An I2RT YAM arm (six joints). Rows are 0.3 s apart.
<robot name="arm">
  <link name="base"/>
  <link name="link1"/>
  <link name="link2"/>
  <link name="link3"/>
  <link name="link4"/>
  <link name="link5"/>
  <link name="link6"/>
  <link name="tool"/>
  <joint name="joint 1" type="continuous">
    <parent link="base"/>
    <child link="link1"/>
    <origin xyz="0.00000 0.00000 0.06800" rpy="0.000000 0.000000 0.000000"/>
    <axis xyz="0 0 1"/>
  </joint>
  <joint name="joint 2" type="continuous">
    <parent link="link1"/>
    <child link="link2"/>
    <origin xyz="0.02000 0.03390 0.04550" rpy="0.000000 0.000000 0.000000"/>
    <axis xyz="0 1 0"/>
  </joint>
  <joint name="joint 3" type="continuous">
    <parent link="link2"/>
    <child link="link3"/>
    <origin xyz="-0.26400 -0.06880 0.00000" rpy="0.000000 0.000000 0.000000"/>
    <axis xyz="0 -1 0"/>
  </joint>
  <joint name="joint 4" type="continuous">
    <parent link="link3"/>
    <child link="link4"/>
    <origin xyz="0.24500 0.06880 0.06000" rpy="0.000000 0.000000 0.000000"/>
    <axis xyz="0 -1 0"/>
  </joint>
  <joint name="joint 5" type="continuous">
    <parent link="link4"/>
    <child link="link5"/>
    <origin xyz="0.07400 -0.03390 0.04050" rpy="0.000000 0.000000 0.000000"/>
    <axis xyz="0 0 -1"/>
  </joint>
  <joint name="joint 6" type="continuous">
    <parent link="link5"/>
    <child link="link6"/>
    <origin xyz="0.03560 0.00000 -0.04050" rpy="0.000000 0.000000 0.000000"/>
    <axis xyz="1 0 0"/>
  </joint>
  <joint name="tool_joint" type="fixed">
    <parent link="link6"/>
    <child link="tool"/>
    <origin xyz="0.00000 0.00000 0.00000" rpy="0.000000 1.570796 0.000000"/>
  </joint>
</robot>
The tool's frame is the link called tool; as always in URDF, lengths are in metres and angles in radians. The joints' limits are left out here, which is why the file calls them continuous.
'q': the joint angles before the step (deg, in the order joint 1, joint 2, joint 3, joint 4, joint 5, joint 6). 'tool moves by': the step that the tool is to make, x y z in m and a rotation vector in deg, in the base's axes. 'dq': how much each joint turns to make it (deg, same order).
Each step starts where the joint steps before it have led.
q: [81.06 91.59 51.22 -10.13 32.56 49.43]
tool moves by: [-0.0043 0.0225 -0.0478 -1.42 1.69 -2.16]
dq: [1.39 11.00 1.02 5.91 0.99 4.43]
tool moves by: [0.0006 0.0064 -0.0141 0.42 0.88 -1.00]
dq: [0.03 3.32 0.54 2.18 -0.17 1.65]
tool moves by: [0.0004 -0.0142 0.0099 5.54 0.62 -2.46]
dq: [-0.37 -4.48 -4.22 3.50 0.16 2.98]
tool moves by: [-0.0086 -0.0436 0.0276 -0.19 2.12 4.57]
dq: [0.03 -13.74 -7.37 -5.50 -4.47 -2.60]
